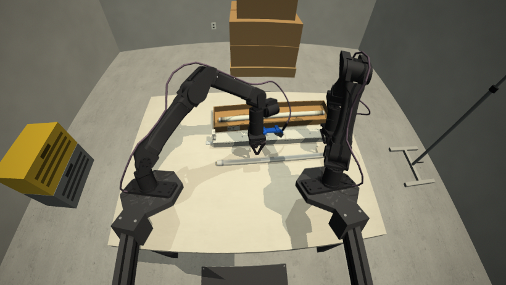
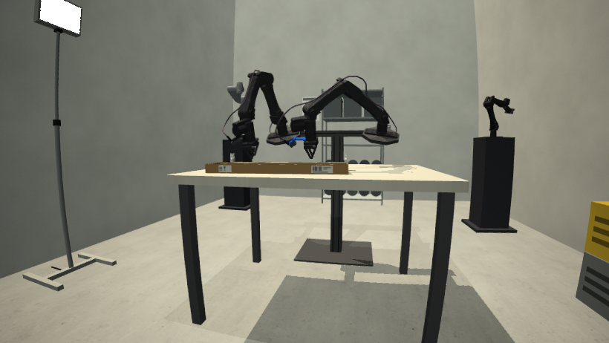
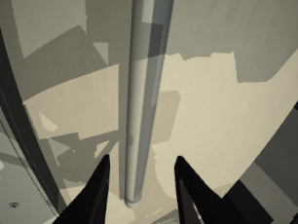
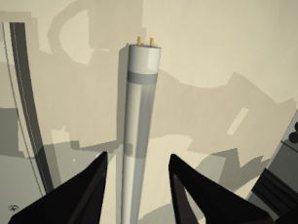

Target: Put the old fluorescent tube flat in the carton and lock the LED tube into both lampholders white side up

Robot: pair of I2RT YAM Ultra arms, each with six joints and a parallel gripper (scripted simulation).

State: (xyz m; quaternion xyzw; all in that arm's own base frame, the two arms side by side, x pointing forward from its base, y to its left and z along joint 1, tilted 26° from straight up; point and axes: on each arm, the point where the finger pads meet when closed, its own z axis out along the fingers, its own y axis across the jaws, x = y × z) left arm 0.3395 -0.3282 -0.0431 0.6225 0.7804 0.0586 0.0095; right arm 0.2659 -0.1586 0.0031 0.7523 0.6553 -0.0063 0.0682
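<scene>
My left gripper is now 120 mm to the left of the LED tube, 60 mm above it and 10 mm past it. The rest, counted from my left hand: old fluorescent tube (260 mm ahead, 110 mm to the right, 50 mm below); white light fixture (110 mm to the right, 110 mm ahead, 10 mm below); brown carton (260 mm ahead, 110 mm to the right, 50 mm below).
</scene>
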